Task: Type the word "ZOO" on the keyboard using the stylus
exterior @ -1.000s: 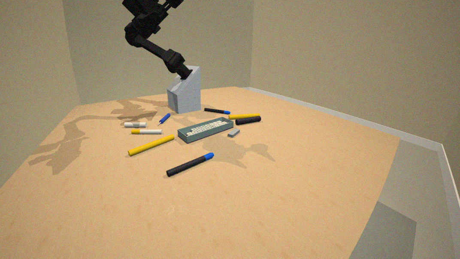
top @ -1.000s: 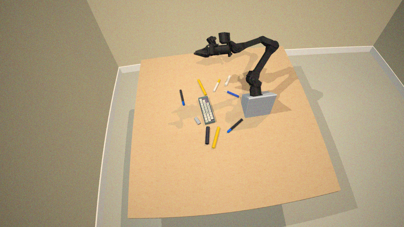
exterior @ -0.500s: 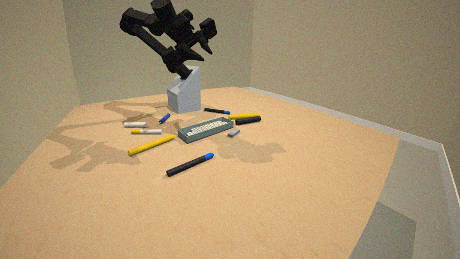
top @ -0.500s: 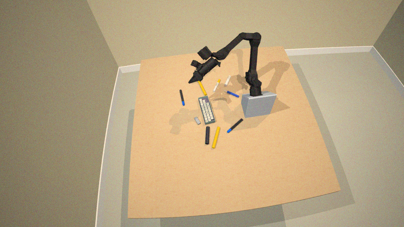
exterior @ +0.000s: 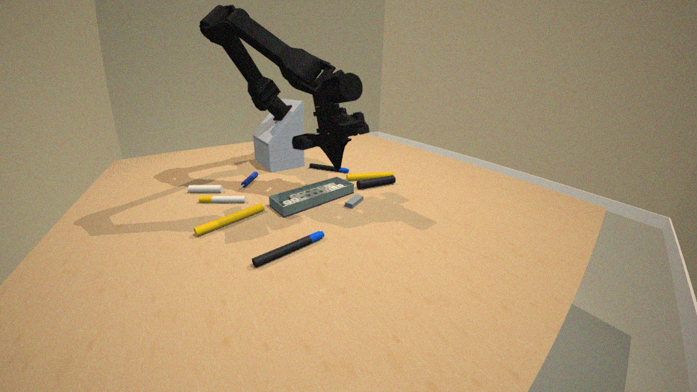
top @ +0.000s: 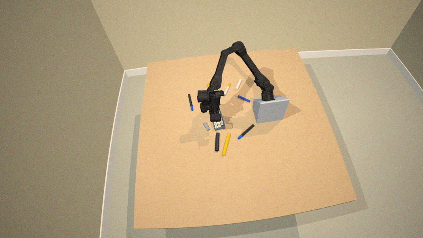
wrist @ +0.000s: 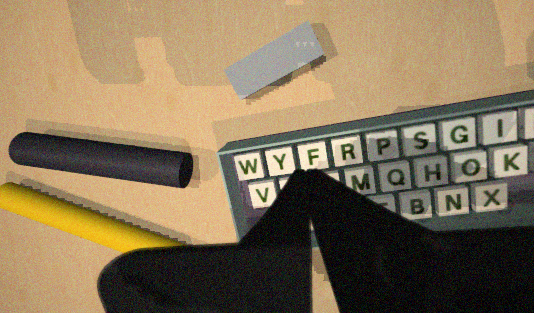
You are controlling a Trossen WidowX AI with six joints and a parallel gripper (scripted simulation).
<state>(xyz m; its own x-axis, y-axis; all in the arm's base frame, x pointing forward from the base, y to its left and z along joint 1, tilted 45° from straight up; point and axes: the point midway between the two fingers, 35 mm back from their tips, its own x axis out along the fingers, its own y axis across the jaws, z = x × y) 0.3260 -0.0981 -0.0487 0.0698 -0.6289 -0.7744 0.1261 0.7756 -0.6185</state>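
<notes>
Right now my gripper tip is 3 cm past the O key, 9 cm to the left of it and 6 cm above it. From my gripper tip the other things lie so: grey block 5 cm ahead, 1 cm to the left, 7 cm below; then K key 3 cm behind, 11 cm to the right, 6 cm below; then blue hexagonal stylus 22 cm behind, 16 cm to the right, 7 cm below.
</notes>
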